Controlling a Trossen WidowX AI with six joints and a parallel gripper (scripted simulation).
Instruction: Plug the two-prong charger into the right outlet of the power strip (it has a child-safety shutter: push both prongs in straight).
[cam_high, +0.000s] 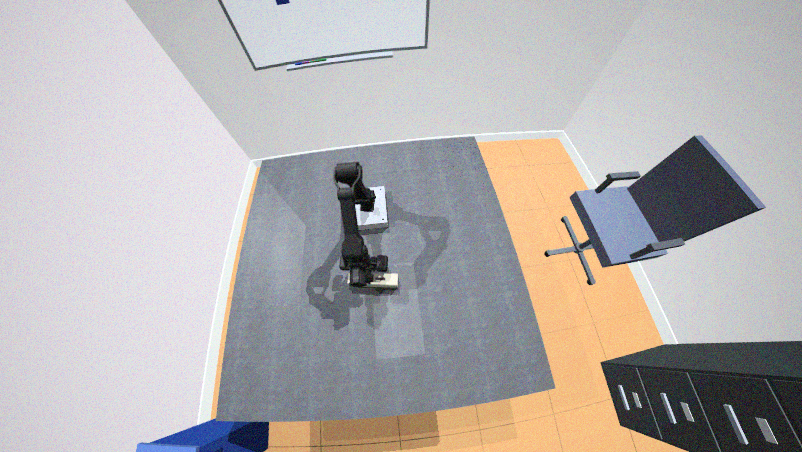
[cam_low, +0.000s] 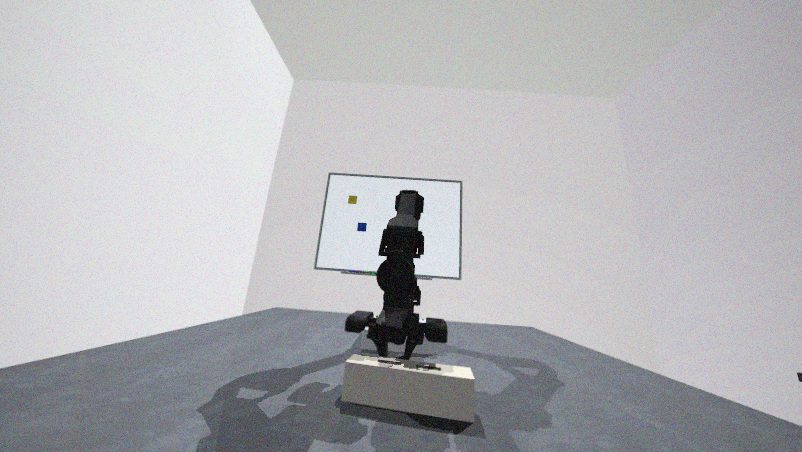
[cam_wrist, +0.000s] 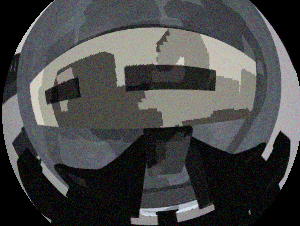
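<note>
My gripper tip is 2 cm short of the dark two-prong charger and 1 cm below it.
</note>
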